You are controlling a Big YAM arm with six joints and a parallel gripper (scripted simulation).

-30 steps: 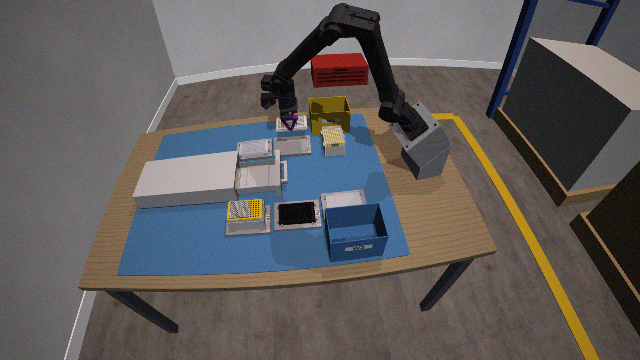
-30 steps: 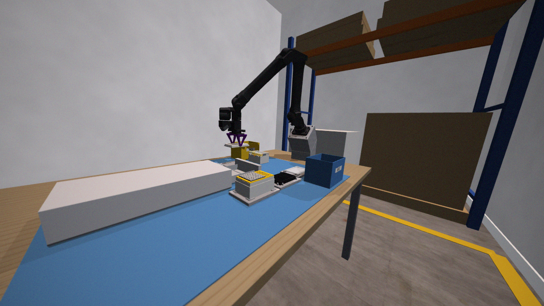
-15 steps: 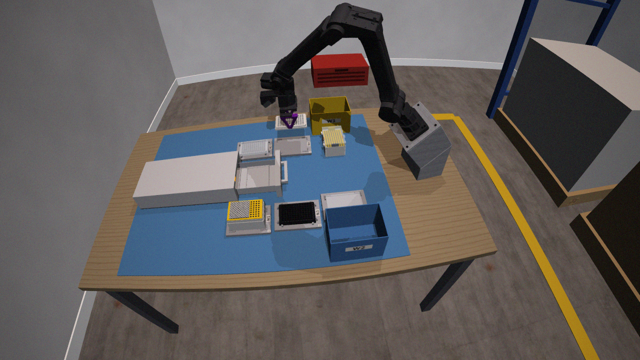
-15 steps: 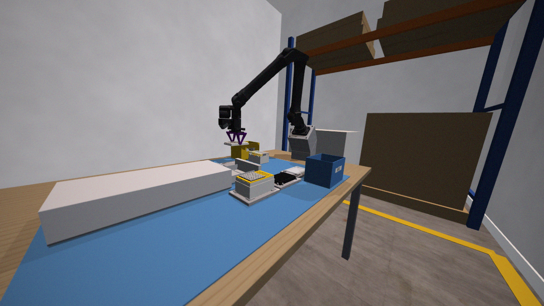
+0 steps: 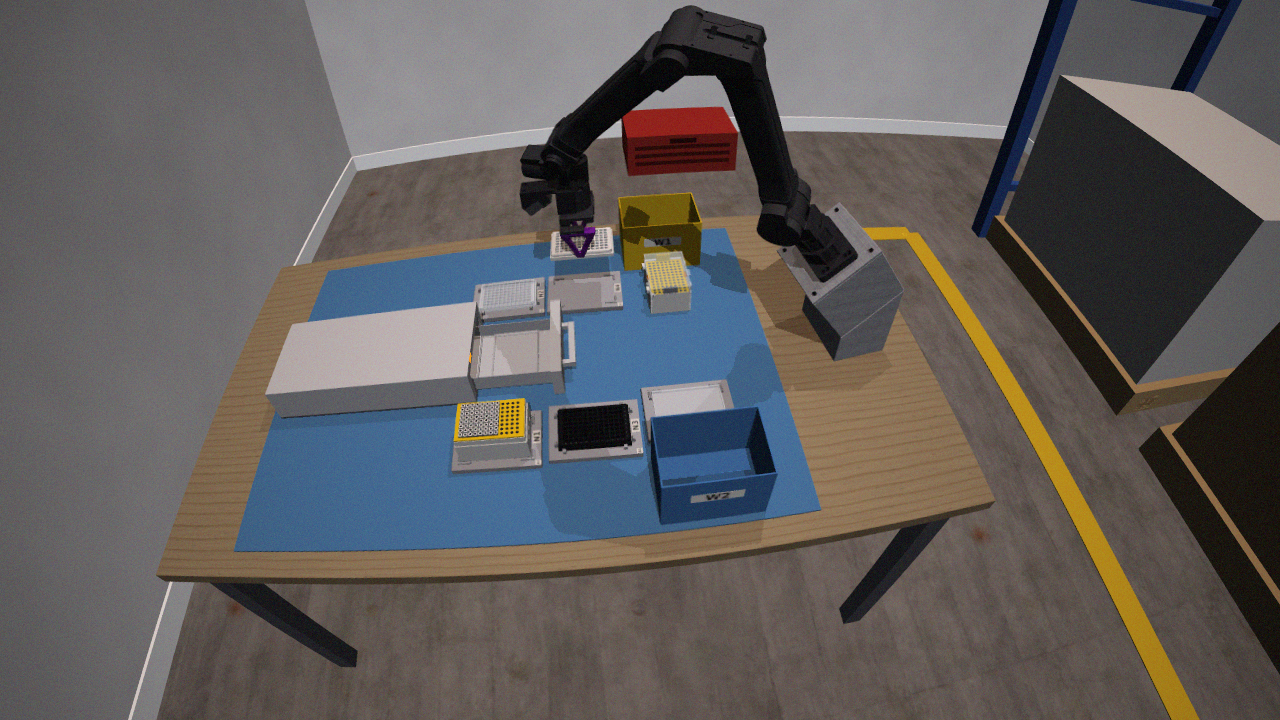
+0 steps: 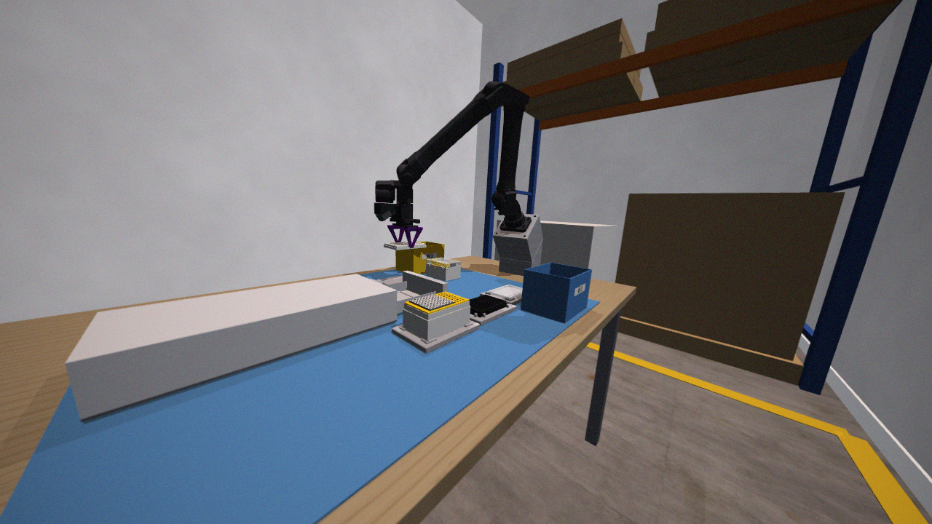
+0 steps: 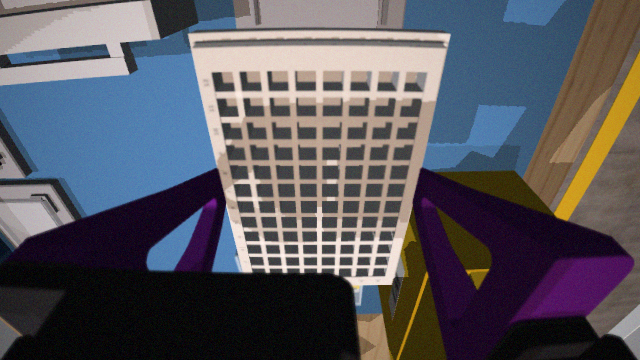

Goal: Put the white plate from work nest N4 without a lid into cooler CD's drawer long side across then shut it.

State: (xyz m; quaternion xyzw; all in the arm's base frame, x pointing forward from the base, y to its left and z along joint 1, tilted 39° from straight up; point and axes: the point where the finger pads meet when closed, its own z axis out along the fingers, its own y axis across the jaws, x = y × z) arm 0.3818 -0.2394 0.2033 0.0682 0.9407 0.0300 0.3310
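My gripper is now 21 cm short of the drawer, 16 cm to the right of it and 12 cm above it. From my hand the other things lie so: yellow bin W1: 20 cm behind, 11 cm to the right, 11 cm below; grey nest: 14 cm below; cooler CD: 33 cm ahead, 15 cm to the left, 11 cm below.
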